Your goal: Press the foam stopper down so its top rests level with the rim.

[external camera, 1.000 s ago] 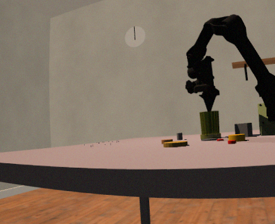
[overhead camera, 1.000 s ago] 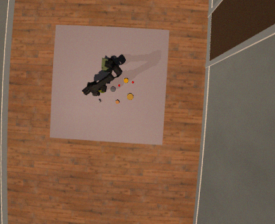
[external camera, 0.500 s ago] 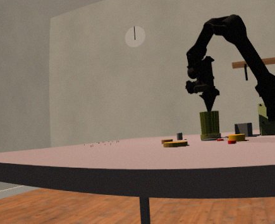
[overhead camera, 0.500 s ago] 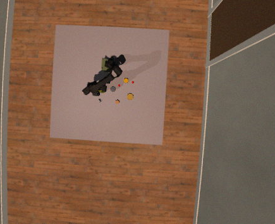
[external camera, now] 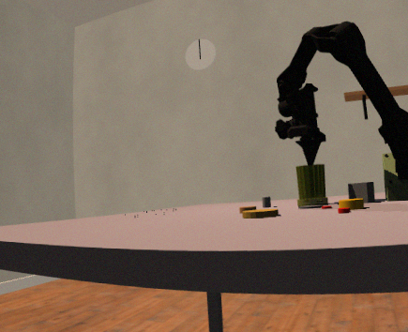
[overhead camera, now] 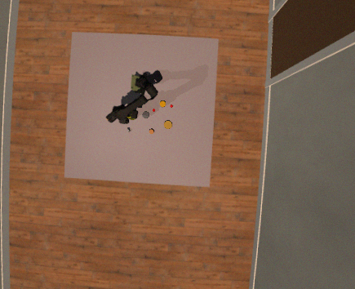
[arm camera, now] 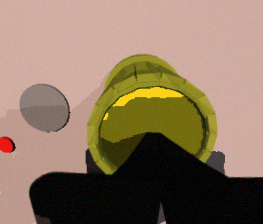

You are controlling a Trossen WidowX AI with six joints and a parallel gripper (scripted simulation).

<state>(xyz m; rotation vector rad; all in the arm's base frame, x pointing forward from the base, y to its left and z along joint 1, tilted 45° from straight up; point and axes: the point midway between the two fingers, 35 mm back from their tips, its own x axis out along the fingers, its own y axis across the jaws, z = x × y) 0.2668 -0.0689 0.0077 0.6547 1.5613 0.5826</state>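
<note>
The foam stopper is 5 cm below my hand. Also, from my hand: grey block: 14 cm behind, 6 cm to the left, 12 cm below; grey disc: 2 cm behind, 12 cm to the left, 14 cm below; small grey cylinder: 14 cm ahead, 1 cm to the right, 13 cm below.
</note>
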